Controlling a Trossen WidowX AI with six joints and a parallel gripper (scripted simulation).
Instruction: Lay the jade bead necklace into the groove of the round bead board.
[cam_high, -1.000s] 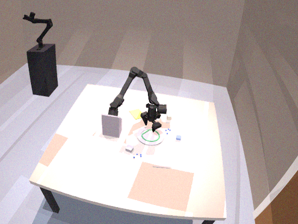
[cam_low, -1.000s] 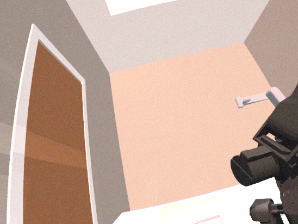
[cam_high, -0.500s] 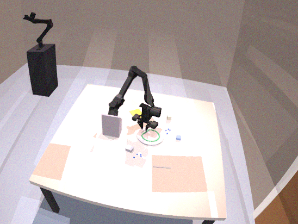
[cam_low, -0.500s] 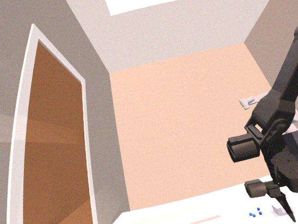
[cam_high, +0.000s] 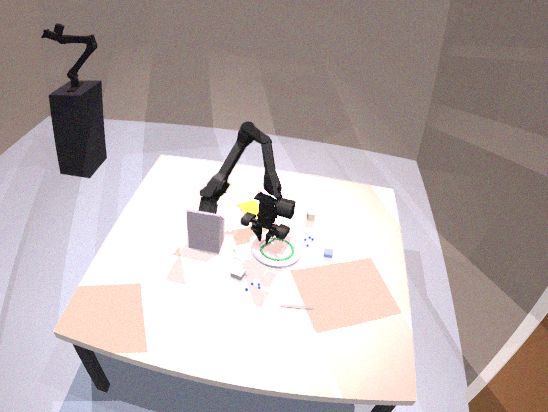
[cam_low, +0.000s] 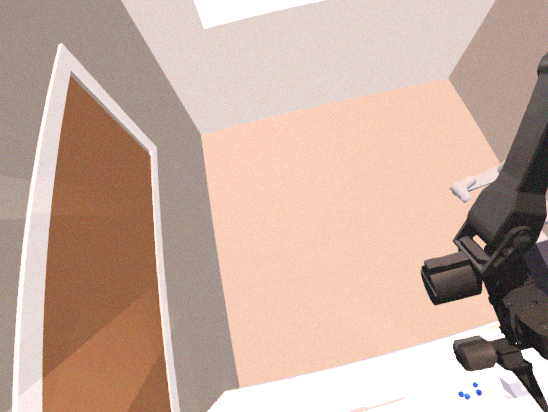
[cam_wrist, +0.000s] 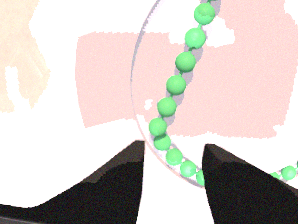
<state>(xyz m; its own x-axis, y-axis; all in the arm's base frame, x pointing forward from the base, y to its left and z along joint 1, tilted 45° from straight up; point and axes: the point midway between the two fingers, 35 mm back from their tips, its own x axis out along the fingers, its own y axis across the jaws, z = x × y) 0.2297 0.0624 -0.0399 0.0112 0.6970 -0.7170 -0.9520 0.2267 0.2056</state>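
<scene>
Right now my gripper tip is 60 mm short of the round white bead board, 10 mm to the right of it and 30 mm above it. Also, from my gripper tip: yellow sheet (90 mm behind, 260 mm to the left, 40 mm below); then blue block (270 mm ahead, 30 mm to the left, 30 mm below); then cream block (180 mm ahead, 250 mm to the left, 30 mm below).
</scene>
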